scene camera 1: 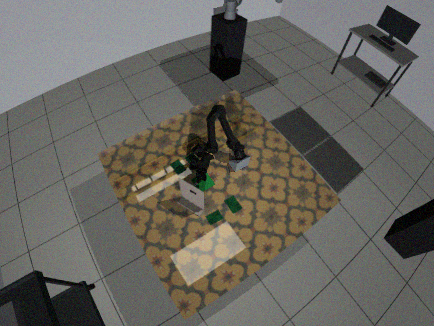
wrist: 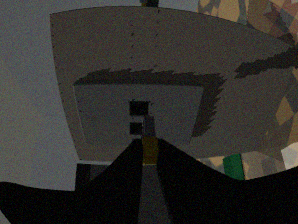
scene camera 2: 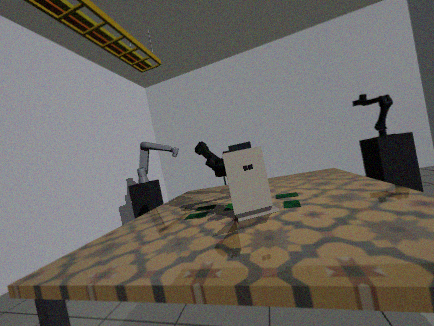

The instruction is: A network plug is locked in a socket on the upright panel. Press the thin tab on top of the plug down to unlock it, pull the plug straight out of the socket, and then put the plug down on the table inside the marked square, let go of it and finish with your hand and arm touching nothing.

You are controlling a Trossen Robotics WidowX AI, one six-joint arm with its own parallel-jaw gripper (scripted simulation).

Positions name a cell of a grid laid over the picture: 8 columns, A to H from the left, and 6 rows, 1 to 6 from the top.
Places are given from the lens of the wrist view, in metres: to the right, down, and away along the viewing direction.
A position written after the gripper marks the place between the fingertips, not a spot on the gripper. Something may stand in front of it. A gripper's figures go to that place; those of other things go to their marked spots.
gripper (wrist: D4): 0.00, 0.02, 0.09
pale upright panel (wrist: F3): 0.06, -0.03, 0.14
